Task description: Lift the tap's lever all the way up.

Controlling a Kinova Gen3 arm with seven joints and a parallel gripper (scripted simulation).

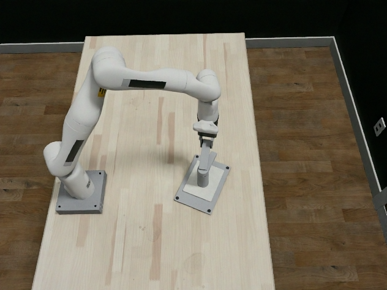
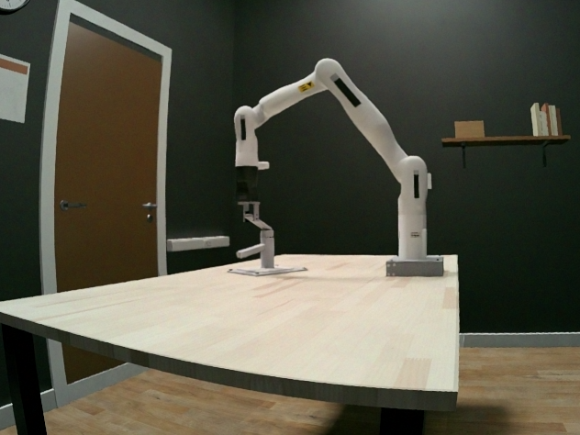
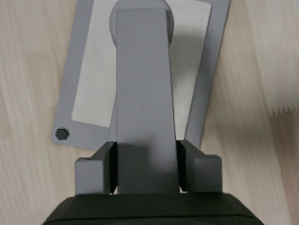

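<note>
Right now the lever is 4 cm to the right of my hand, 2 cm below it and 1 cm behind it. Also, from my hand: base plate 19 cm below, 9 cm to the right, 2 cm behind; then tap 7 cm below, 6 cm to the right, 1 cm behind.
</note>
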